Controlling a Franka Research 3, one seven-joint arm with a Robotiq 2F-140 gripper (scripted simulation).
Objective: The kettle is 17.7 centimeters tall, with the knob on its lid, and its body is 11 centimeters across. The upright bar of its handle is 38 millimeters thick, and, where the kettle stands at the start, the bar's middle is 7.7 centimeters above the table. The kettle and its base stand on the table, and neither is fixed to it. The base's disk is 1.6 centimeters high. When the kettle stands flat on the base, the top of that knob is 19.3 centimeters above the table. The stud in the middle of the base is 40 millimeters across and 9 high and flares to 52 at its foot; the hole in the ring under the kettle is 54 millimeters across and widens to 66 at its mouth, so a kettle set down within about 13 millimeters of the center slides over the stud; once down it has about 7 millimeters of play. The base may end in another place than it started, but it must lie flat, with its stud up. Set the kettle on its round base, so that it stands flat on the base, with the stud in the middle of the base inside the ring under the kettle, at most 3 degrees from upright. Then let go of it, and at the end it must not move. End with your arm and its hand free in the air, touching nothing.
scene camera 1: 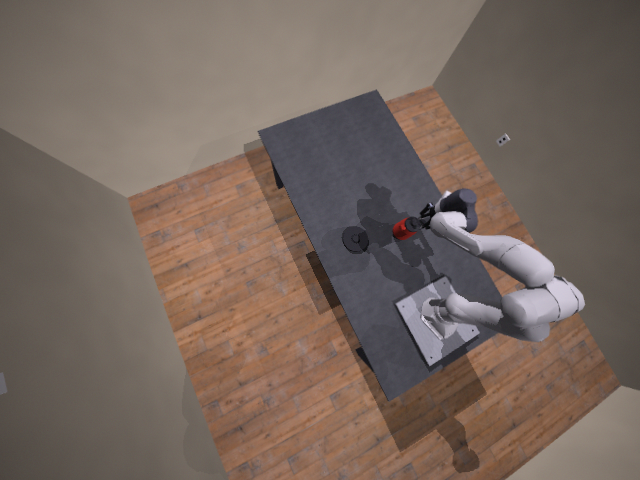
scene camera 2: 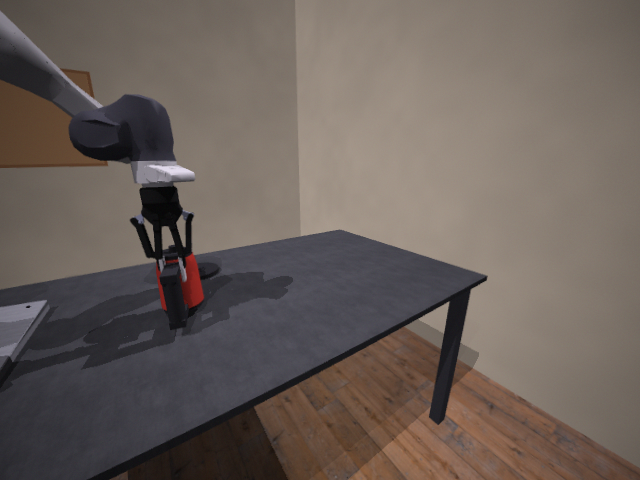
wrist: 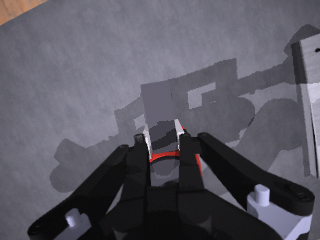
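Observation:
Scene camera 2 shows me my gripper (scene camera 2: pixel 175 281). In the wrist view I can see my gripper (wrist: pixel 163 129) too.

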